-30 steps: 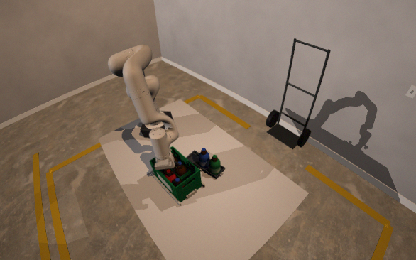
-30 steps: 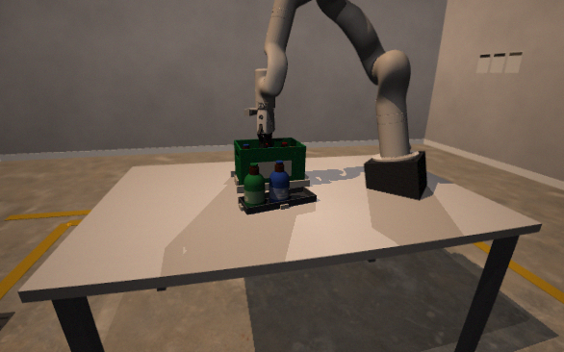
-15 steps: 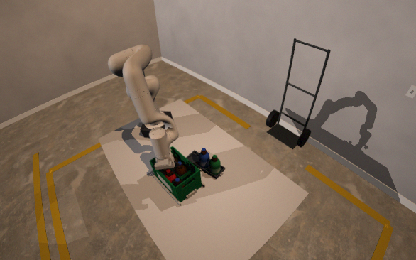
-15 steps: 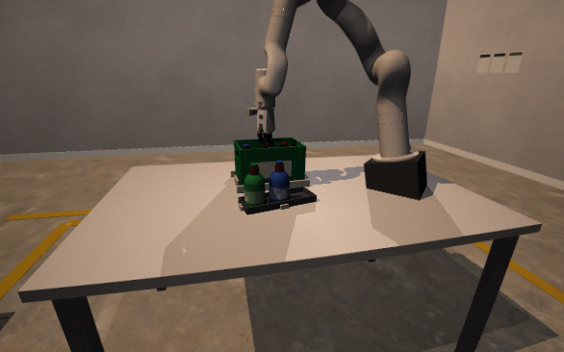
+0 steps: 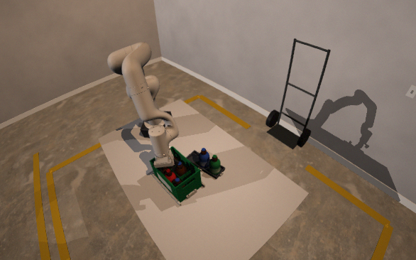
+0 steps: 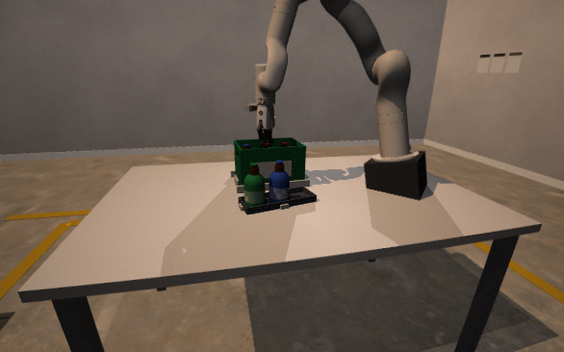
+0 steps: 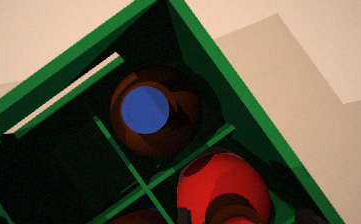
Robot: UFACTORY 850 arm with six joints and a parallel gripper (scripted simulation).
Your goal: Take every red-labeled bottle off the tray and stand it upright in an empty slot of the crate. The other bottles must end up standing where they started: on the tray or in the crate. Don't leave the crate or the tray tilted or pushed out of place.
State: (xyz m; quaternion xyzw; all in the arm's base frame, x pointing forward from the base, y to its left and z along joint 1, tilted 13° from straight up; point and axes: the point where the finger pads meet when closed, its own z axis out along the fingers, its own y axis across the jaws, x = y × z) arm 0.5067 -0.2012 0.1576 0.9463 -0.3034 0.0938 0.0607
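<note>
Now: hand 90 mm above the red-labeled bottle. Round my hand: green crate (90 mm below, 50 mm to the left); brown bottle (90 mm to the left, 90 mm below); blue-labeled bottle (270 mm to the left, 90 mm below, 10 mm ahead).
</note>
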